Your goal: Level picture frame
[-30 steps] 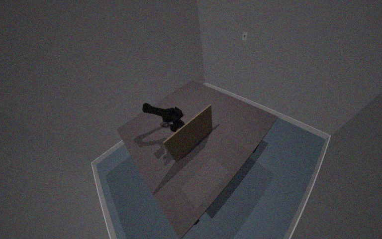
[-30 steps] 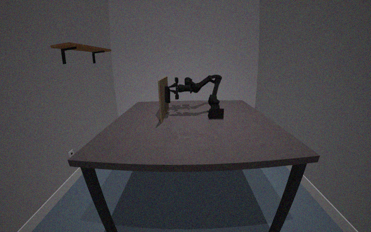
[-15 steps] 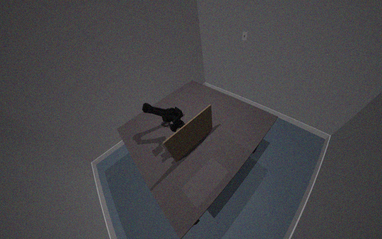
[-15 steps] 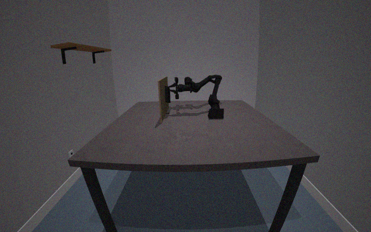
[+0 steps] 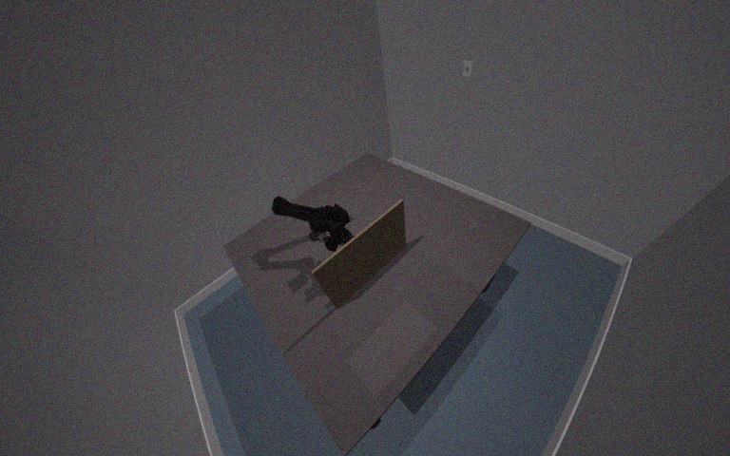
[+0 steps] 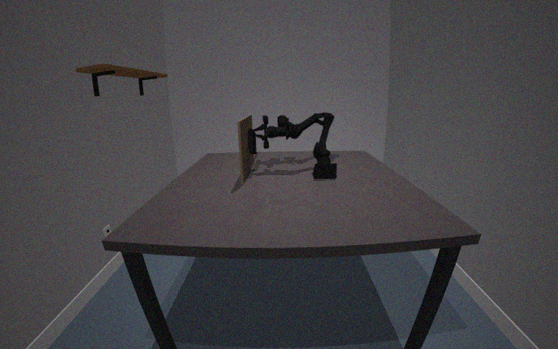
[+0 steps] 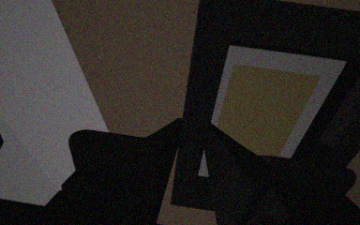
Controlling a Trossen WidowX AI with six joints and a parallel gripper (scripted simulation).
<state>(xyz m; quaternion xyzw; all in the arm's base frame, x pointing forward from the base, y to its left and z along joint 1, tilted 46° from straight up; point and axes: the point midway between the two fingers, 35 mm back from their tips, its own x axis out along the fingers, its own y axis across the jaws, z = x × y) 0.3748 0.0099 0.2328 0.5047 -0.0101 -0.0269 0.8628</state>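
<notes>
Right now my gripper tip is 20 mm to the right of the picture frame and 50 mm above it. Round my gripper tip: tan wall board (20 mm ahead, 20 mm to the left, 70 mm below).
</notes>
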